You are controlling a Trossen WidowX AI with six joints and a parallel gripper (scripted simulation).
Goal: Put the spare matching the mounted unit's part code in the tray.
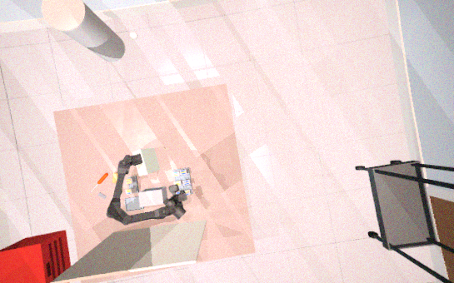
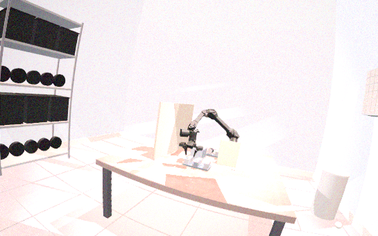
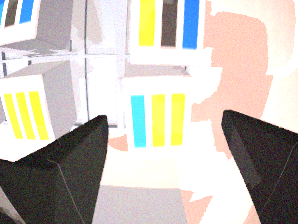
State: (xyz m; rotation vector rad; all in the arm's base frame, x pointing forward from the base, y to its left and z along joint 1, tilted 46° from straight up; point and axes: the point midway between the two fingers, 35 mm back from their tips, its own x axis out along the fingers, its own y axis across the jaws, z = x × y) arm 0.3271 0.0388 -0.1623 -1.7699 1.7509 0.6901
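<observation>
The mounted unit lies 170 mm to the right of my gripper tip and 40 mm behind it. Also, from my gripper tip: beige board 220 mm to the right, 200 mm ahead, 170 mm above.
</observation>
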